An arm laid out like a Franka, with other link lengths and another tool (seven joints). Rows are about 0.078 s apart.
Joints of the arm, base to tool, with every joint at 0 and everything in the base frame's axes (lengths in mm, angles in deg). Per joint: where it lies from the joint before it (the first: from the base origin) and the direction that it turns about. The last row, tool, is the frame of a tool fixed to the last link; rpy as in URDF.
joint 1: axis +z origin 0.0 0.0 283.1
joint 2: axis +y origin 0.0 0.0 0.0
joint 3: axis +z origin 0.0 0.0 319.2
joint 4: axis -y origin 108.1 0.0 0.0
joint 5: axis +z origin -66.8 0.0 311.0
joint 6: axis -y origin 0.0 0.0 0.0
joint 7: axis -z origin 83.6 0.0 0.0
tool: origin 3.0 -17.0 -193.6 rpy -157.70 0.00 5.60
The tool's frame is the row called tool.
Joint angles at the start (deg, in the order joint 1, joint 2, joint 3, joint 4, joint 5, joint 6, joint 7): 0.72, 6.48, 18.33, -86.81, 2.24, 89.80, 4.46
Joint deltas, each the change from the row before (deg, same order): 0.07, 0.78, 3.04, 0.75, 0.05, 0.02, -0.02; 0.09, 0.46, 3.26, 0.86, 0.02, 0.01, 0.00; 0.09, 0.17, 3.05, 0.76, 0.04, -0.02, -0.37; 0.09, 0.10, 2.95, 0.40, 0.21, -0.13, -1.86; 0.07, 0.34, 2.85, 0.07, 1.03, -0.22, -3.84; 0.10, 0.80, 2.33, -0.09, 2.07, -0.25, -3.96
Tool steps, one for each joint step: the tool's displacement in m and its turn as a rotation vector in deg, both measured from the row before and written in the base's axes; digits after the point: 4 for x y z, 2 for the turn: -0.0052, 0.0269, -0.0007, 0.67, 0.08, 3.07; -0.0081, 0.0284, 0.0033, 0.79, -0.32, 3.28; -0.0100, 0.0261, 0.0053, 0.81, -0.49, 3.43; -0.0123, 0.0250, 0.0035, 0.86, -0.18, 4.84; -0.0145, 0.0256, -0.0006, 1.53, 0.67, 6.70; -0.0146, 0.0240, -0.0049, 2.31, 1.82, 6.31
